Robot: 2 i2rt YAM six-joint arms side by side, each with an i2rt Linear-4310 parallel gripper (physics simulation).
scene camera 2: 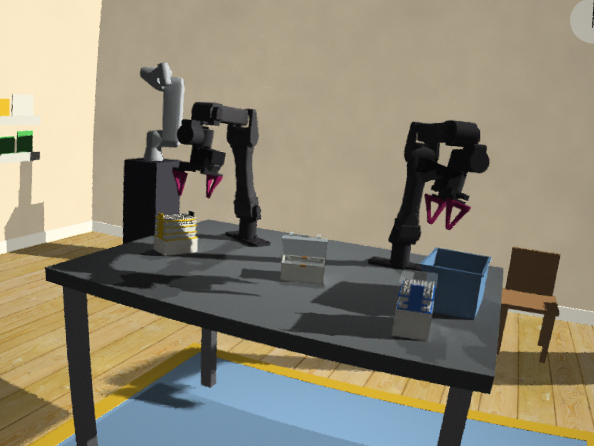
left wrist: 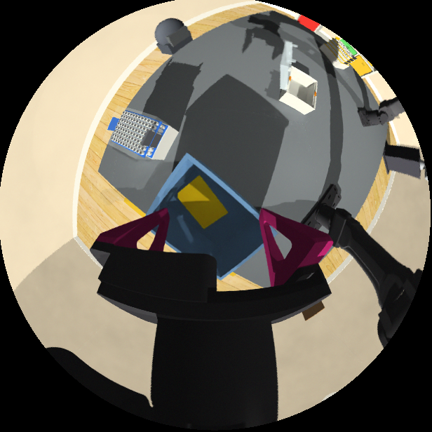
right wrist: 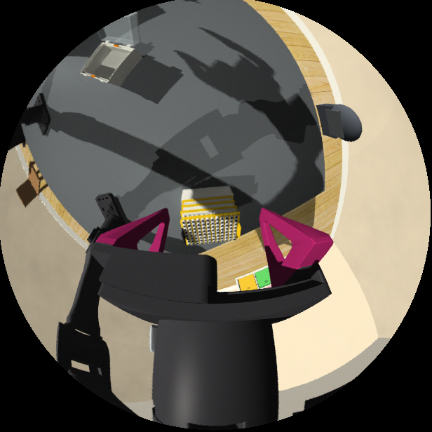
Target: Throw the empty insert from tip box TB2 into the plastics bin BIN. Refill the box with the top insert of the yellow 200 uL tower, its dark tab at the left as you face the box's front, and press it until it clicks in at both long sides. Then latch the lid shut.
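Where they show: left gripper, fingertip midpoint: (scene camera 2: 438, 226); right gripper, fingertip midpoint: (scene camera 2: 193, 196); left arm's base, origin of the base link: (scene camera 2: 399, 266); right arm's base, origin of the base link: (scene camera 2: 247, 239).
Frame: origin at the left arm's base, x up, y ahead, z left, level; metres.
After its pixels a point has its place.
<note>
Box TB2 (scene camera 2: 302, 274) @[x 0.023, y 0.346, z -0.204 m] (left wrist: 298, 103) (right wrist: 124, 67) stands mid-table, its inside bare and its clear lid (scene camera 2: 305, 247) @[x 0.111, y 0.381, z -0.188 m] (left wrist: 286, 67) (right wrist: 120, 32) upright. A plain yellow insert (left wrist: 202, 201) lies in the blue bin BIN (scene camera 2: 457, 296) @[x 0.053, y 0.383, z 0.229 m] (left wrist: 220, 181). The yellow 200 uL tower (scene camera 2: 176, 244) @[x 0.033, y 0.333, z -0.640 m] (left wrist: 342, 56) (right wrist: 210, 230) holds several stacked inserts with tips. My right gripper (scene camera 2: 195, 196) @[x 0.195, y 0.347, z -0.571 m] (right wrist: 214, 212) is open and empty, high above the tower, which shows between its fingers in the right wrist view. My left gripper (scene camera 2: 441, 225) @[x 0.206, y 0.302, z 0.147 m] (left wrist: 213, 212) is open and empty above the bin.
A blue tip box (scene camera 2: 412, 322) @[x 0.039, y 0.581, z 0.152 m] (left wrist: 142, 135) stands beside the bin on the dark table (scene camera 2: 220, 280) @[x 0.000, y 0.468, z -0.395 m] (left wrist: 240, 65) (right wrist: 115, 115). A grey arm (scene camera 2: 173, 112) stands on a dark cabinet (scene camera 2: 140, 200) behind the table; a brown chair (scene camera 2: 534, 272) is at the right.
</note>
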